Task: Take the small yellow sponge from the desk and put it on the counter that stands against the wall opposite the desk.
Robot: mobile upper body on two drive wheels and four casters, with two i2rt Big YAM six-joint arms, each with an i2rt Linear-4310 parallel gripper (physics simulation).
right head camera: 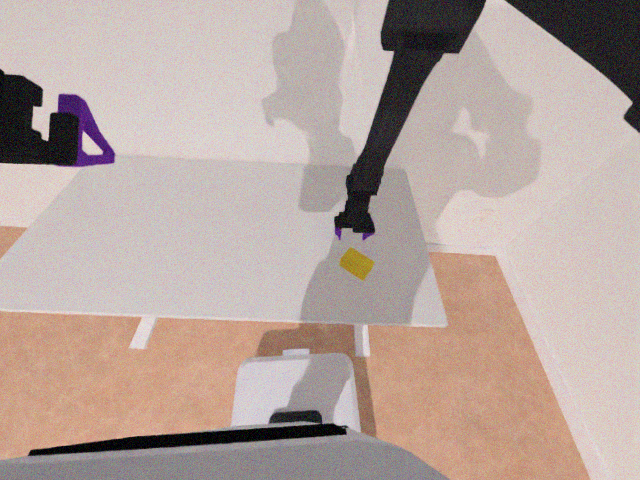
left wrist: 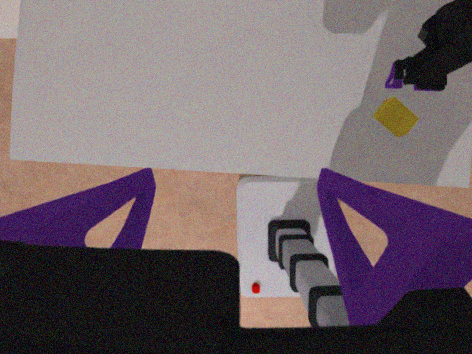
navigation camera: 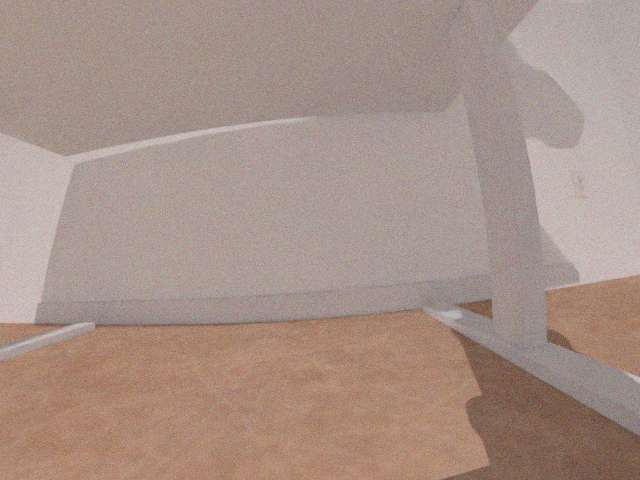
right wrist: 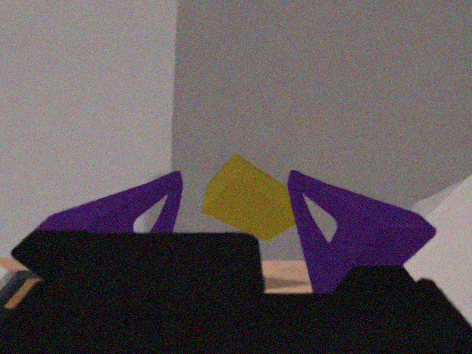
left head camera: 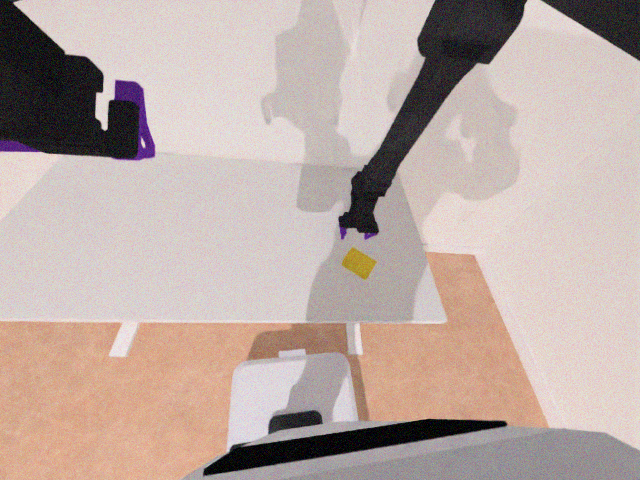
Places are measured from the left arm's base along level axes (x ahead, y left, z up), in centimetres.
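Where they show: left gripper, fingertip midpoint: (right head camera: 71, 156) (left wrist: 236, 177) (left head camera: 105, 148); right gripper, fingertip midpoint: (right head camera: 351, 238) (left wrist: 399, 86) (right wrist: 235, 177) (left head camera: 353, 238).
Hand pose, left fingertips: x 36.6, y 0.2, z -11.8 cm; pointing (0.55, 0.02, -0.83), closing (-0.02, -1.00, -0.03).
Each offset is from my left fingertips to the top centre of the thing. "*": to the spot under its first point. Level surfaces: height alone.
The small yellow sponge {dx +15.0, dy -46.0, dz -52.7 cm} (left head camera: 359, 263) (right head camera: 356, 263) (left wrist: 396, 117) (right wrist: 247, 197) lies flat on the white desk {dz -57.2 cm} (left head camera: 180, 248) (right head camera: 196, 248) (left wrist: 175, 90), toward its right end. My right gripper (left head camera: 356, 236) (right head camera: 353, 236) (right wrist: 235, 177) is open and empty, just beyond the sponge in the head views. In the right wrist view the sponge shows between and past the fingertips, partly behind the finger at the right. My left gripper (left wrist: 236, 177) is open and empty, off to the left and well away from the sponge. The counter does not show in these views.
The robot's white base (left head camera: 258, 392) (right head camera: 263, 392) stands close to the desk's near edge. A wall rises behind the desk and another at the right. In the navigation view a desk leg {* dx +29.4, dy -58.8, dz -102.2 cm} (navigation camera: 509, 206) stands at the right, with a foot bar (navigation camera: 584, 369) on the floor.
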